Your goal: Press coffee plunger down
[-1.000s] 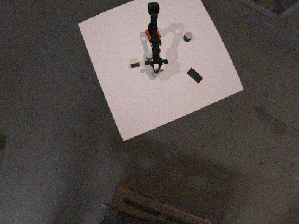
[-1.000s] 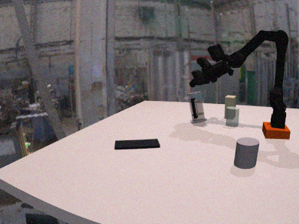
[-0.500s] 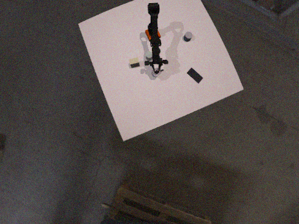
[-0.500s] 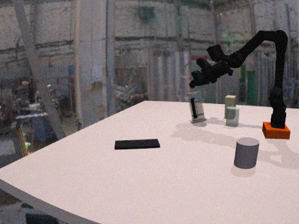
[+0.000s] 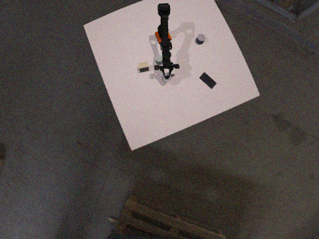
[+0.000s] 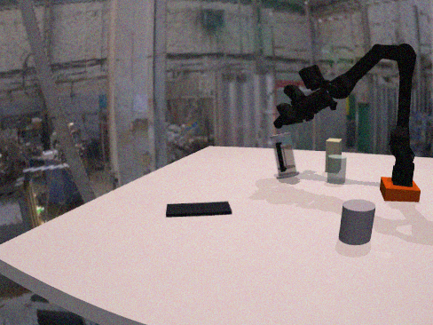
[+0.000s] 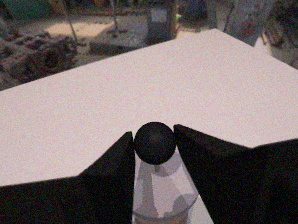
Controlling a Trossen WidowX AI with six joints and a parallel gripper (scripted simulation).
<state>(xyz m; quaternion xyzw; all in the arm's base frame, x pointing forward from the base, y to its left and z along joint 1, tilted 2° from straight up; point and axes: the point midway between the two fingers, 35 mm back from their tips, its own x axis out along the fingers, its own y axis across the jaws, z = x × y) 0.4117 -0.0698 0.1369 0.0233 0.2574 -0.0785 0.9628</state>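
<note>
My gripper tip is now 8 cm above the coffee press, 3 cm past it and 2 cm to the right of it. The rest, counted from my gripper tip: grey cylinder: 40 cm to the left, 32 cm behind, 14 cm below; then beige block: 17 cm behind, 16 cm to the right, 12 cm below.
</note>
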